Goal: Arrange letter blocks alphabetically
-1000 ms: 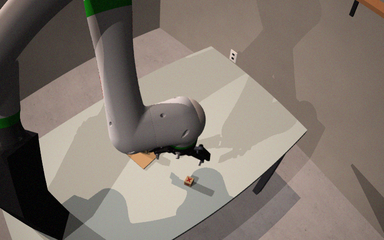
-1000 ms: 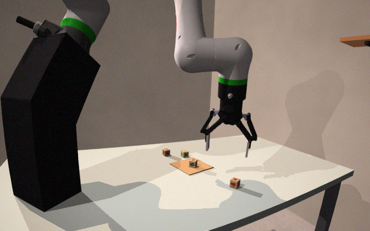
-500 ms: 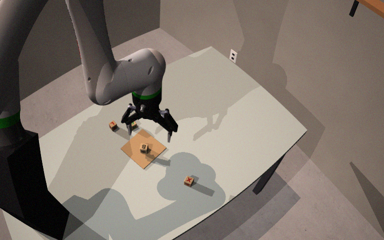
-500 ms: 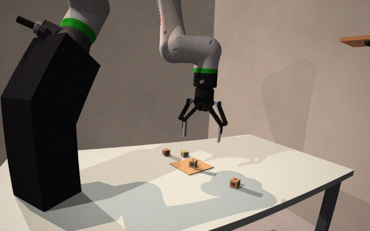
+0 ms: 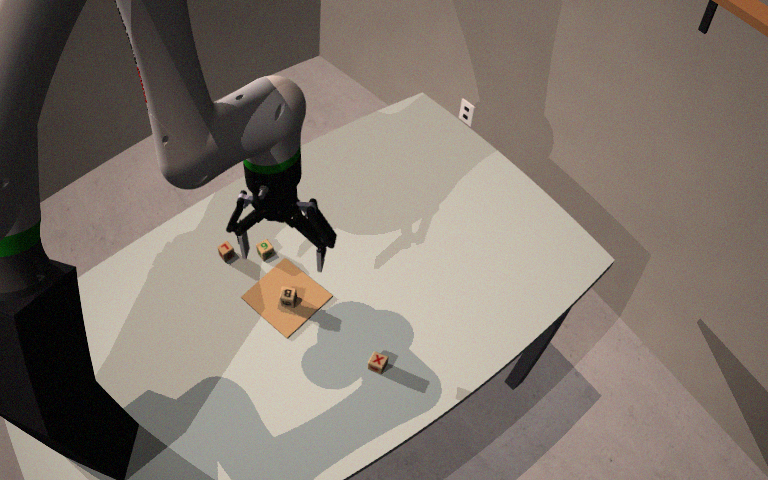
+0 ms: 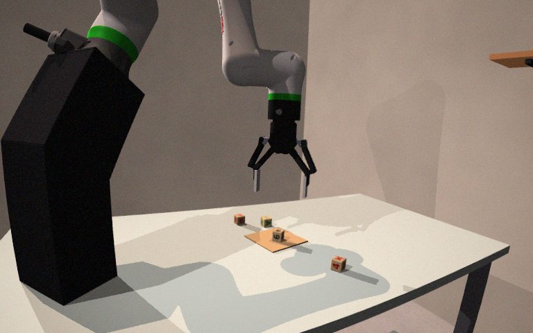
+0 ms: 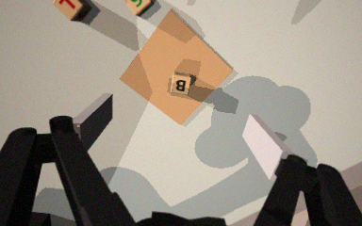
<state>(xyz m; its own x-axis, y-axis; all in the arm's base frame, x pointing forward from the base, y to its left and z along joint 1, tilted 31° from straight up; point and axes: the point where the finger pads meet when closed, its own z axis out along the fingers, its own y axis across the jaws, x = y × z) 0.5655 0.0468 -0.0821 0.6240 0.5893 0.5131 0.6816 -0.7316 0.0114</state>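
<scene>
Now: the tan mat 10 mm to the left of my hand and 160 mm below it.
</scene>
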